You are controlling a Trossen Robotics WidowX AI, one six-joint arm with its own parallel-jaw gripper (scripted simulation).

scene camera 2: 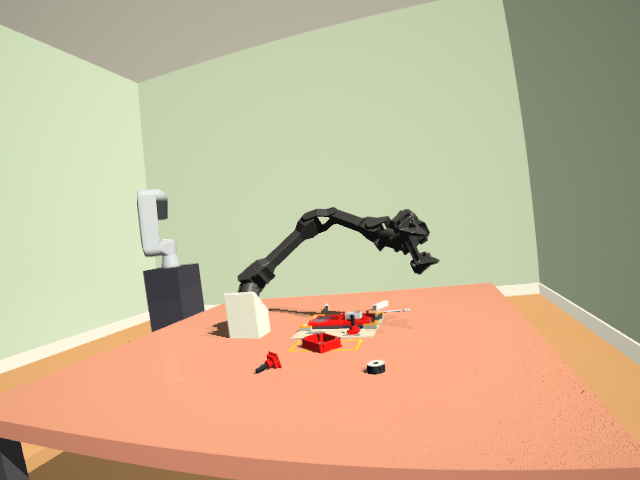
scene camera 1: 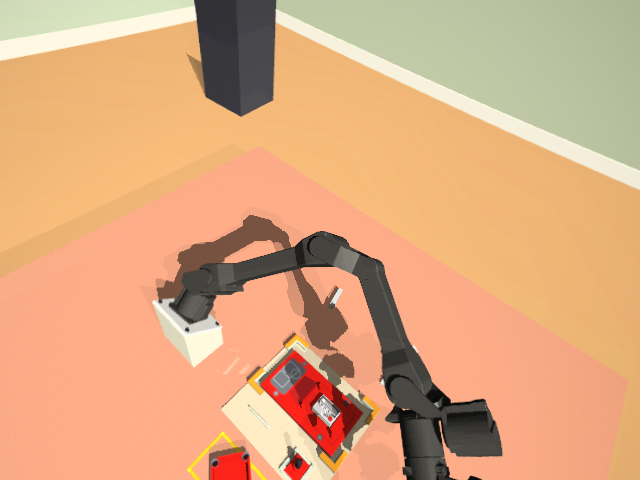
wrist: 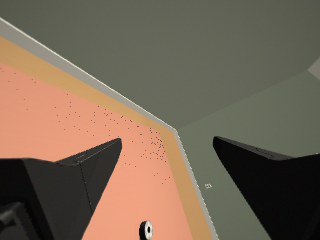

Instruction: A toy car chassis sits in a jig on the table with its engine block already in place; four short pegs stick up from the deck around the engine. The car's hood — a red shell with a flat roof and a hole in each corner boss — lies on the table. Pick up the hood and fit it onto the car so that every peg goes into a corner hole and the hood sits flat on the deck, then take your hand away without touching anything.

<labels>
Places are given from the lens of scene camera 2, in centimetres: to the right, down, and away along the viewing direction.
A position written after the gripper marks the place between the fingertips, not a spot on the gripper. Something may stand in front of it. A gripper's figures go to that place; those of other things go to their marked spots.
gripper (scene camera 2: pixel 432 248): 30, 2, 98
cream jig (scene camera 2: pixel 369 330): 15, 27, 111
</labels>
